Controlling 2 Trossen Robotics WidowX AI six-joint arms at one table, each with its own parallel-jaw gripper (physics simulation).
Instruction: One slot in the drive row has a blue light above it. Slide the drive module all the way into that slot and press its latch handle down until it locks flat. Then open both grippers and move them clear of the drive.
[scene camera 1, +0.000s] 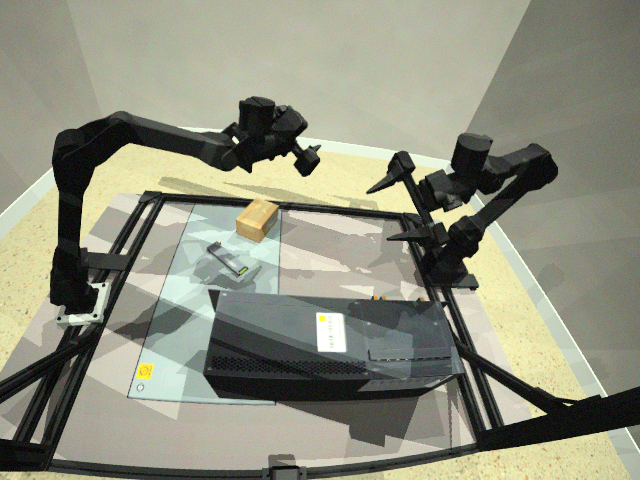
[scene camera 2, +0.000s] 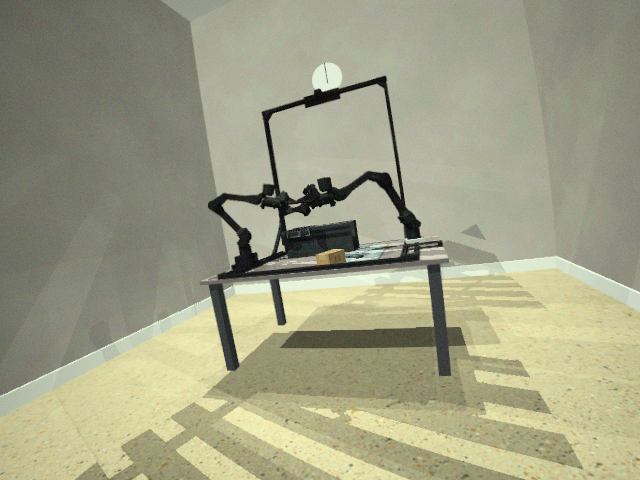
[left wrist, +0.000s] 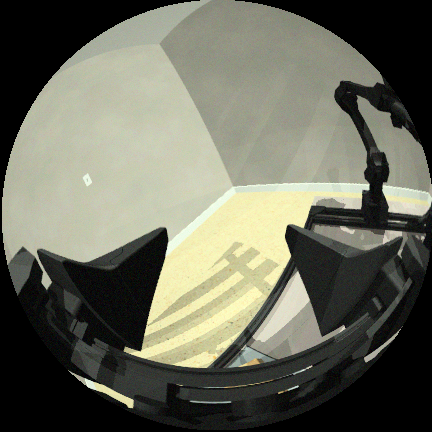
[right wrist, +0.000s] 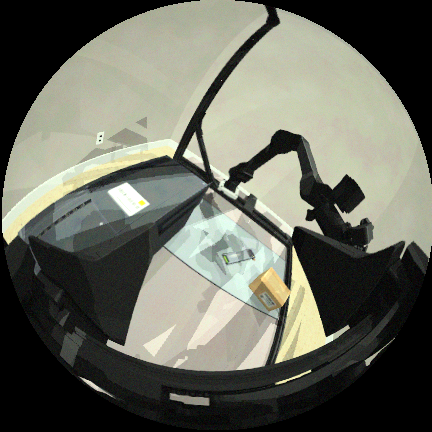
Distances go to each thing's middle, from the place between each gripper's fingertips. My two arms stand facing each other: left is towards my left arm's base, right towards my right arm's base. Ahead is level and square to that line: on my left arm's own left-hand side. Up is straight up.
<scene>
The tan cardboard box (scene camera 1: 258, 218) lies 270 mm below my left hand, 130 mm to the left of it and 20 mm behind it.
Right now my right hand is 300 mm short of the tan cardboard box, 280 mm above it and 180 mm to the right of it.
</scene>
